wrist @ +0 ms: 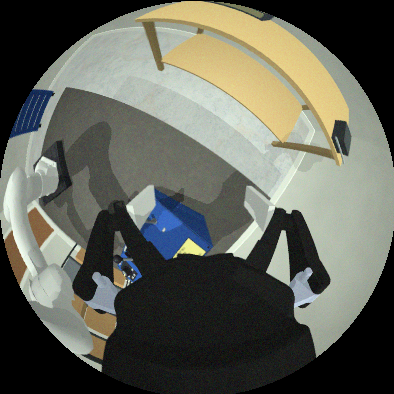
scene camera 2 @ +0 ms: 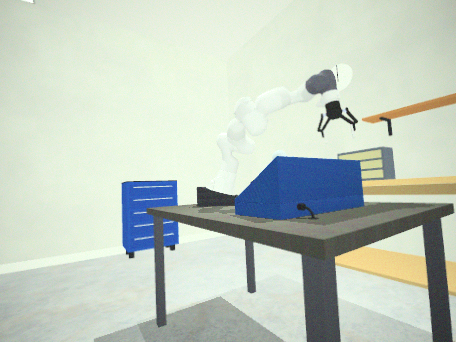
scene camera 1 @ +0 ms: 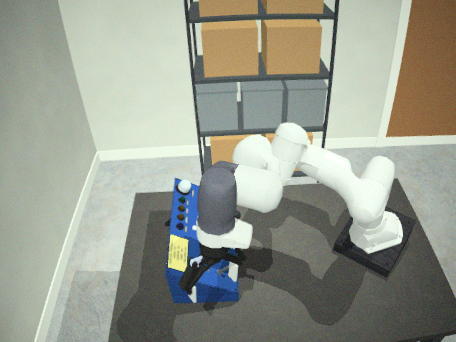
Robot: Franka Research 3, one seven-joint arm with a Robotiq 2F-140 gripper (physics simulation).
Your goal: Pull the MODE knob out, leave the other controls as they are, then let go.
I see my gripper [scene camera 1: 212, 288] and a blue control box [scene camera 2: 289, 187].
My gripper is seen too in the wrist view [wrist: 199, 194]. The blue control box shows as well in the wrist view [wrist: 177, 228].
